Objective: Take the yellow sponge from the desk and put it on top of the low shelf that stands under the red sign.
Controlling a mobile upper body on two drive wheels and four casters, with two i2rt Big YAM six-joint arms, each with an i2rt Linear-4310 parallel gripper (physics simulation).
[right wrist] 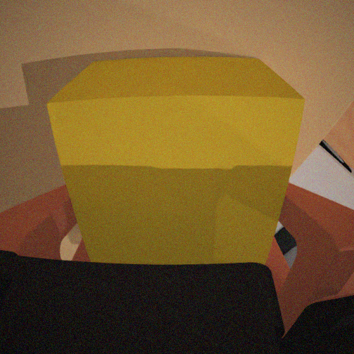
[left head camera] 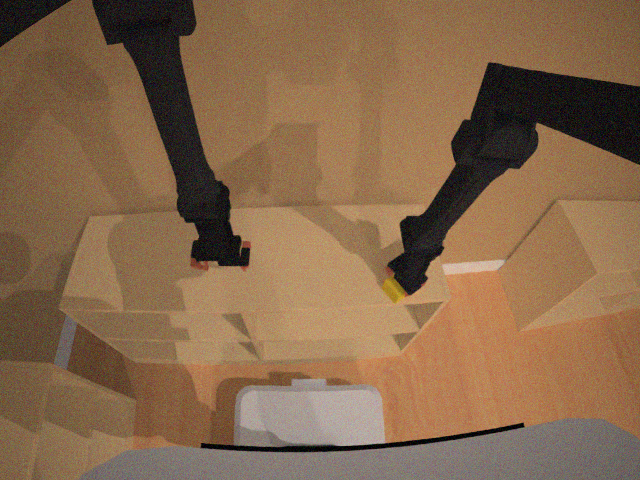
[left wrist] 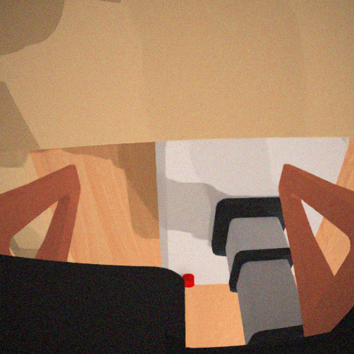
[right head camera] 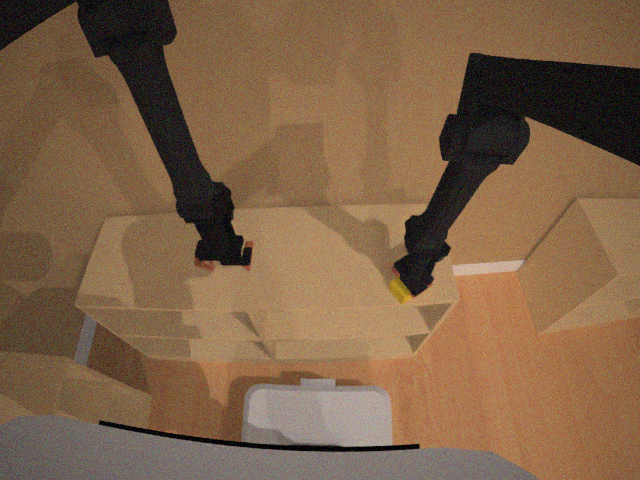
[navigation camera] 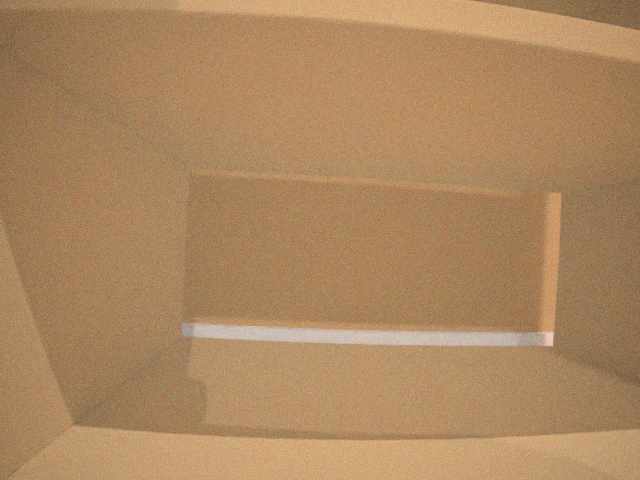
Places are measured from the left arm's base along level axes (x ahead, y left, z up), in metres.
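Pixels of known places: left gripper, fingertip midpoint: (left head camera: 226,268) (right head camera: 230,268); right gripper, fingertip midpoint: (left head camera: 400,287) (right head camera: 407,288).
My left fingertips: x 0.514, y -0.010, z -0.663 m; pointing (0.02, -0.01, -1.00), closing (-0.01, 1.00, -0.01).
Note:
Ahead of a thing's pixels: the offset from my left fingertips to its top centre. "spot": to the spot under its first point. Level surfaces: height alone.
The yellow sponge {0.019 m ahead, 0.478 m right, 0.091 m down} (left head camera: 393,290) (right head camera: 399,291) (right wrist: 175,150) is held between the fingers of my right gripper (left head camera: 406,283), over the right front part of a low wooden shelf's top {0.137 m down} (left head camera: 310,258) (right head camera: 320,258). In the right wrist view the sponge fills the middle, and its shadow falls on the pale wood behind it. The height of the sponge over the top is hard to tell. My left gripper (left head camera: 221,260) (right head camera: 224,260) (left wrist: 179,175) is open and empty above the left part of the shelf top. The red sign does not show in these views.
A second wooden shelf {spot: 0.224 m ahead, 1.291 m right, 0.364 m down} (left head camera: 547,263) (right head camera: 568,263) stands at the right, and another wooden unit {spot: 0.288 m back, 0.548 m left, 0.402 m down} (left head camera: 93,392) (right head camera: 108,387) at the lower left. My pale base (left head camera: 310,413) (right head camera: 317,413) stands in front of the low shelf. A wall rises behind it. The navigation camera looks into a shelf compartment (navigation camera: 361,387).

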